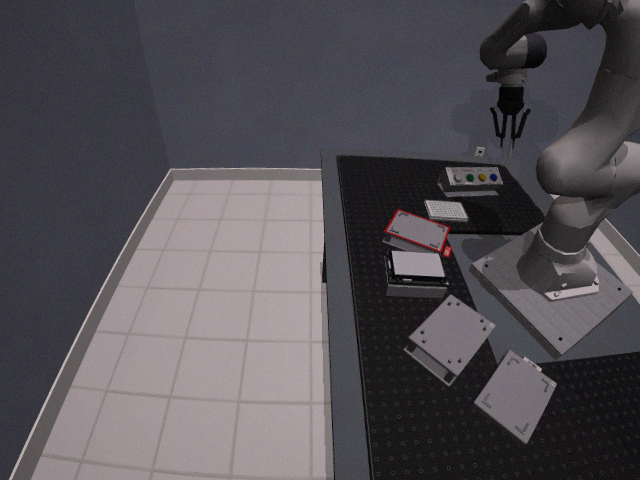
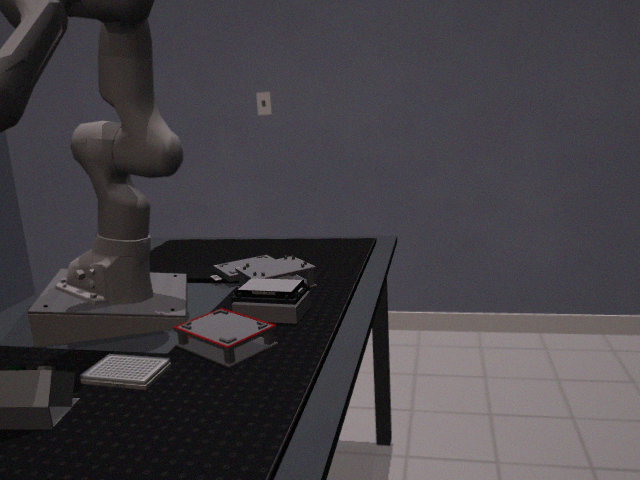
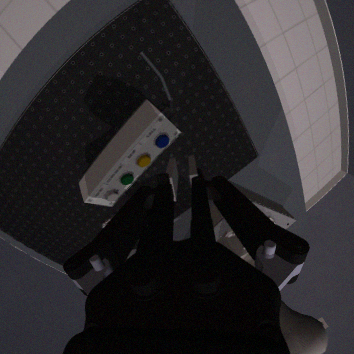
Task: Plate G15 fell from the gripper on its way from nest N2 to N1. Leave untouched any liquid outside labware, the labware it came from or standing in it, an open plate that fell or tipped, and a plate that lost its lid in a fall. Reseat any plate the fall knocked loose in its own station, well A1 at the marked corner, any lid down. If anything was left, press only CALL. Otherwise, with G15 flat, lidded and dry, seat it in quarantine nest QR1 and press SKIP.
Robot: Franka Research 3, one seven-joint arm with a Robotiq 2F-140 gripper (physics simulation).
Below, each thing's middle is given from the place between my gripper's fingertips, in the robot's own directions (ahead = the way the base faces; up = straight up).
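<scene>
With the red-edged nest [image 2: 211,326] in the scene, my hand is 31 cm to the right of it and 31 cm short of it, and 12 cm above it.
</scene>
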